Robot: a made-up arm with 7 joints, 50 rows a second.
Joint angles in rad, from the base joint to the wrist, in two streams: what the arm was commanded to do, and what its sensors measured. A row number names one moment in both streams.
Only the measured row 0 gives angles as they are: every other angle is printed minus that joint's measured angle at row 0.
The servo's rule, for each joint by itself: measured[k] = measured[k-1] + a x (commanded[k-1-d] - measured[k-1]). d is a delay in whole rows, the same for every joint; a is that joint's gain. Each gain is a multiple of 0.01, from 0.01 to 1. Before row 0 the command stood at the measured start. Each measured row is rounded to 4 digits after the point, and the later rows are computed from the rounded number. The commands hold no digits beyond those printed.
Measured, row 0:
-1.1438 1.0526 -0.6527 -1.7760 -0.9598 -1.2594 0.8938
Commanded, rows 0 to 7:
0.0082 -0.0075 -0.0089 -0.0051 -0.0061 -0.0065 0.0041
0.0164 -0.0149 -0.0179 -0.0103 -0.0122 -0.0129 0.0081
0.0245 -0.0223 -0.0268 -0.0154 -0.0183 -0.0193 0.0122
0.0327 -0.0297 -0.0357 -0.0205 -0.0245 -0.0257 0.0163
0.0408 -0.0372 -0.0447 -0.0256 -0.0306 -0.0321 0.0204
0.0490 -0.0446 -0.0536 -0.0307 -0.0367 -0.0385 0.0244
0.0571 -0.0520 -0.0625 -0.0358 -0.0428 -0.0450 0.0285
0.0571 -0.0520 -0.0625 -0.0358 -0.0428 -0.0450 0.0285
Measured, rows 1 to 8:
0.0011 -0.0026 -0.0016 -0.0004 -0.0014 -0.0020 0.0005
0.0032 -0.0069 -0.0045 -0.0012 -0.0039 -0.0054 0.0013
0.0062 -0.0123 -0.0085 -0.0023 -0.0072 -0.0097 0.0025
0.0099 -0.0184 -0.0134 -0.0038 -0.0112 -0.0147 0.0040
0.0142 -0.0250 -0.0190 -0.0055 -0.0157 -0.0201 0.0058
0.0191 -0.0319 -0.0252 -0.0075 -0.0205 -0.0258 0.0078
0.0244 -0.0389 -0.0319 -0.0098 -0.0256 -0.0318 0.0101
0.0290 -0.0435 -0.0374 -0.0119 -0.0296 -0.0359 0.0121
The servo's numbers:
d 0
a 0.14 0.35 0.18 0.08 0.23 0.31 0.11

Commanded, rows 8 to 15:
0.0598 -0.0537 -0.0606 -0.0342 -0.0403 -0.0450 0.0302
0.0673 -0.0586 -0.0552 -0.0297 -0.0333 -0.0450 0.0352
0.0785 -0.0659 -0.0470 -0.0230 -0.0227 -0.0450 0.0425
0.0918 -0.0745 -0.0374 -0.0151 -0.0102 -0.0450 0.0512
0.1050 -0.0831 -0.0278 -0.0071 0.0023 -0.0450 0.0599
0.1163 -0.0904 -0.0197 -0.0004 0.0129 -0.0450 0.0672
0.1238 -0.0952 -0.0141 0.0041 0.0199 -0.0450 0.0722
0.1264 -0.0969 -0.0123 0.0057 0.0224 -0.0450 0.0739
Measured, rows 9 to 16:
0.0333 -0.0471 -0.0416 -0.0137 -0.0321 -0.0387 0.0141
0.0381 -0.0511 -0.0440 -0.0150 -0.0324 -0.0407 0.0164
0.0438 -0.0563 -0.0445 -0.0156 -0.0302 -0.0420 0.0193
0.0505 -0.0627 -0.0432 -0.0156 -0.0256 -0.0429 0.0228
0.0581 -0.0698 -0.0404 -0.0149 -0.0192 -0.0436 0.0269
0.0662 -0.0770 -0.0367 -0.0137 -0.0118 -0.0440 0.0313
0.0743 -0.0834 -0.0326 -0.0123 -0.0045 -0.0443 0.0358
0.0816 -0.0881 -0.0289 -0.0109 0.0017 -0.0445 0.0400

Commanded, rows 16 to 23:
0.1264 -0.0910 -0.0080 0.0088 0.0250 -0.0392 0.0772
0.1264 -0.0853 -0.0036 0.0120 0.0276 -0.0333 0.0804
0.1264 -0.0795 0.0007 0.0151 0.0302 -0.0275 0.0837
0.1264 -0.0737 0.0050 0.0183 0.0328 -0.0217 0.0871
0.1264 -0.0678 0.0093 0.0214 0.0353 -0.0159 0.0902
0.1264 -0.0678 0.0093 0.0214 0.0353 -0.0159 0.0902
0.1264 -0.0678 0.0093 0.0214 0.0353 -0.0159 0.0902
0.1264 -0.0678 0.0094 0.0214 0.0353 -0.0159 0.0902
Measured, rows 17 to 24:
0.0879 -0.0891 -0.0251 -0.0093 0.0071 -0.0429 0.0441
0.0933 -0.0878 -0.0212 -0.0076 0.0118 -0.0399 0.0481
0.0979 -0.0849 -0.0173 -0.0058 0.0160 -0.0361 0.0520
0.1019 -0.0810 -0.0133 -0.0039 0.0199 -0.0316 0.0559
0.1053 -0.0764 -0.0092 -0.0019 0.0234 -0.0267 0.0597
0.1083 -0.0734 -0.0059 0.0000 0.0261 -0.0234 0.0631
0.1108 -0.0714 -0.0032 0.0017 0.0282 -0.0211 0.0661
0.1130 -0.0701 -0.0009 0.0033 0.0298 -0.0195 0.0688

